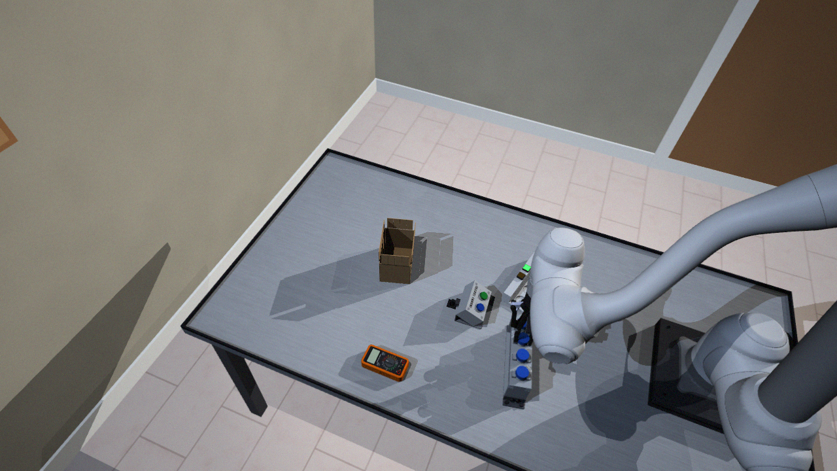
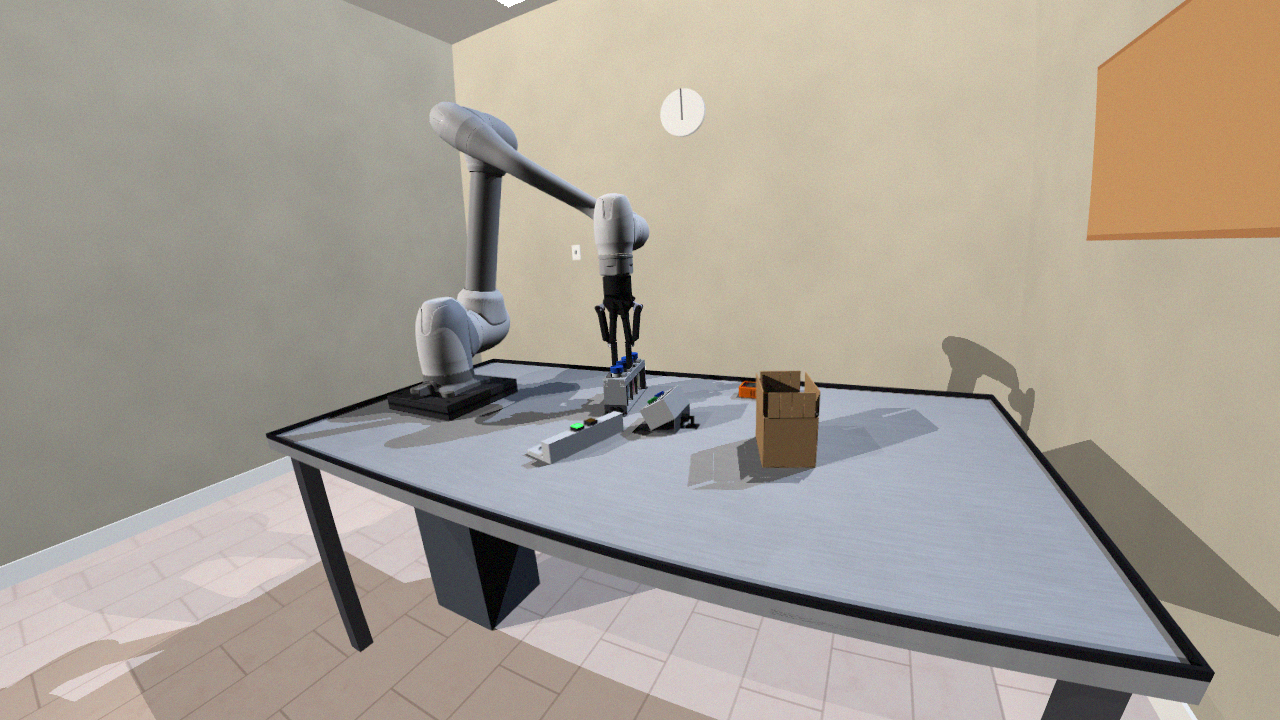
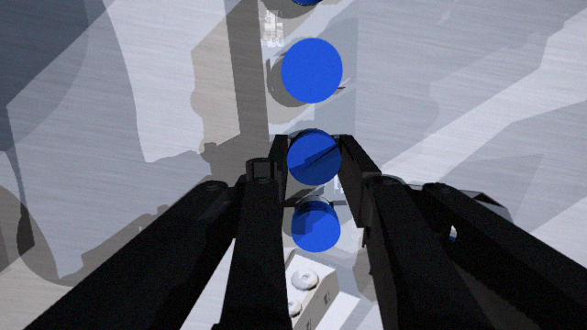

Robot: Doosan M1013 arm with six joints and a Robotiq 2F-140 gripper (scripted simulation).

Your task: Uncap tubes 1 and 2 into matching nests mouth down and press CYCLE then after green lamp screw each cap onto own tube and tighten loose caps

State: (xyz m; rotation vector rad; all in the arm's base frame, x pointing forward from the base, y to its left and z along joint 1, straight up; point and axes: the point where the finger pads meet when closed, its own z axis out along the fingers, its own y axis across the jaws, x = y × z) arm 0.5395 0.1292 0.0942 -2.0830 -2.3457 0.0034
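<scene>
Right now the green key is 14 cm ahead of my hand, 13 cm to the right of it and 7 cm below it. Also, from my hand: orange multimeter 36 cm ahead, 16 cm to the left, 12 cm below; then key housing 16 cm ahead, 11 cm to the right, 9 cm below; then blue key 14 cm ahead, 9 cm to the right, 7 cm below.
</scene>
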